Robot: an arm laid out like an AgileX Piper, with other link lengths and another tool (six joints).
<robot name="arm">
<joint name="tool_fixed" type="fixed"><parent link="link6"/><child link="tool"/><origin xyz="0.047 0.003 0.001" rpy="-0.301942 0 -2.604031"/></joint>
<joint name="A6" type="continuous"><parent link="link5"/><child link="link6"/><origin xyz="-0.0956 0 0" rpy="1.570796 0 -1.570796"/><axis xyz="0 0 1"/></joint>
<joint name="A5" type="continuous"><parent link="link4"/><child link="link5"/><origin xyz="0 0 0" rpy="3.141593 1.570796 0"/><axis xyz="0 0 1"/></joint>
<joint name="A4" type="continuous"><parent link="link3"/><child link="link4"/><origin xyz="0.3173 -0.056 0" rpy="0.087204 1.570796 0"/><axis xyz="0 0 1"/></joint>
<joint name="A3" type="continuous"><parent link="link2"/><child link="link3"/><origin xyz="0.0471 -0.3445 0" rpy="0 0 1.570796"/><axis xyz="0 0 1"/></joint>
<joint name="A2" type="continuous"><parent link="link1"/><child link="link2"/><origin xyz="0 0 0" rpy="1.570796 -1.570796 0"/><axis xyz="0 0 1"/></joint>
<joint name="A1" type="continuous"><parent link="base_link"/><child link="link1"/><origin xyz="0 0 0.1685" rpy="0 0 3.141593"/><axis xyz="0 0 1"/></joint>
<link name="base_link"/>
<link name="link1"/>
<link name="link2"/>
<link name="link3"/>
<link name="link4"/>
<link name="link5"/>
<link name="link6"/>
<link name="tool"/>
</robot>
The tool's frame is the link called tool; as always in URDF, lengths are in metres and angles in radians. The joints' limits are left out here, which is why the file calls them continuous.
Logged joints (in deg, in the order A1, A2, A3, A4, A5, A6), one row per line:
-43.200, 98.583, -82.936, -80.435, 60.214, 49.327
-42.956, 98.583, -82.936, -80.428, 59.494, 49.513
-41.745, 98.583, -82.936, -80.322, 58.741, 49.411
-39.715, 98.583, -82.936, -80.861, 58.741, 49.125
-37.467, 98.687, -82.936, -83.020, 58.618, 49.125
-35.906, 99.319, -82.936, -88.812, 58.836, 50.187
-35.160, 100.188, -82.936, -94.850, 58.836, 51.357
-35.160, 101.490, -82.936, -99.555, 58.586, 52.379
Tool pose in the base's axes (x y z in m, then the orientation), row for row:
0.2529, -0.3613, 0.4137, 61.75, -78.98, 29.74
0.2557, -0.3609, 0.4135, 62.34, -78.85, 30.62
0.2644, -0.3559, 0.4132, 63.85, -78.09, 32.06
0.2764, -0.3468, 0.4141, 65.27, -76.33, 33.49
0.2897, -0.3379, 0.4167, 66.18, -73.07, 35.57
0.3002, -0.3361, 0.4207, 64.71, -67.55, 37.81
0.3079, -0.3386, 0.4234, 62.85, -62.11, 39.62
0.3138, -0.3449, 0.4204, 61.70, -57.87, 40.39
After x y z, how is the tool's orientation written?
As a rotation vector, in degrees.
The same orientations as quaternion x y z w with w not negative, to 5 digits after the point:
0.46713, -0.59747, 0.22498, 0.61172
0.47092, -0.59564, 0.23131, 0.60823
0.48128, -0.58862, 0.24166, 0.60291
0.49195, -0.57531, 0.25242, 0.60273
0.50031, -0.55240, 0.26891, 0.61011
0.49451, -0.51622, 0.28894, 0.63678
0.48548, -0.47976, 0.30604, 0.66368
0.48036, -0.45054, 0.31445, 0.68366

